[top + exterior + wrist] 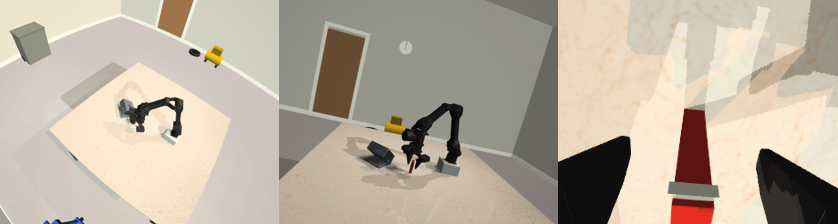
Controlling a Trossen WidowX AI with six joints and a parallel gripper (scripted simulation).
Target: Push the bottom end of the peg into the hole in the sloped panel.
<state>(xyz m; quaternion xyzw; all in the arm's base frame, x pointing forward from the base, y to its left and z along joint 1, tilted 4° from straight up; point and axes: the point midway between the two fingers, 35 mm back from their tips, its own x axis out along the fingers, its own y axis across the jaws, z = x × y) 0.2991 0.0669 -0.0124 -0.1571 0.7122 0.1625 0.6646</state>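
The sloped grey panel is 170 mm ahead of my gripper tip, 120 mm to the right of it and 20 mm above it. The rest, counted from my gripper tip: red square peg: 20 mm above.
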